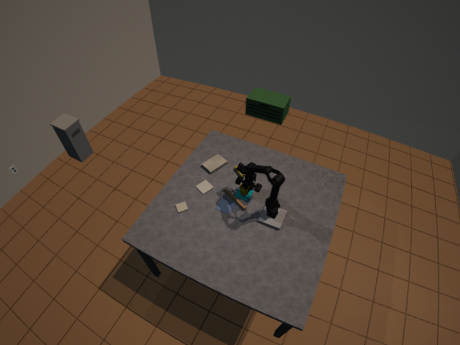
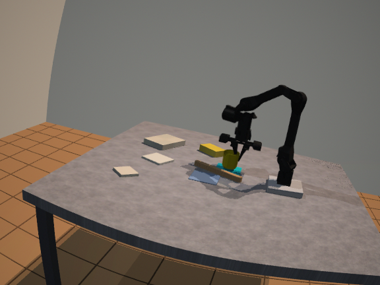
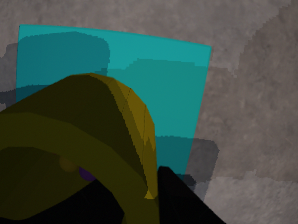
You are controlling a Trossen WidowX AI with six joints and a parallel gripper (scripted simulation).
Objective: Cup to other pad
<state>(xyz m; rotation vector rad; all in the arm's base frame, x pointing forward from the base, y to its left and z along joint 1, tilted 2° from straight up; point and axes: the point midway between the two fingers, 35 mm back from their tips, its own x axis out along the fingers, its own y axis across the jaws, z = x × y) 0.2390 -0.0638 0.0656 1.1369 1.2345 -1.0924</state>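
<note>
My gripper tip is 20 mm short of the cup. The rest, counted from my gripper tip: marble 30 mm ahead, 20 mm to the left, 20 mm below; then cyan pad 30 mm ahead, 50 mm below; then wooden bar 60 mm ahead, 90 mm to the left, 40 mm below.
</note>
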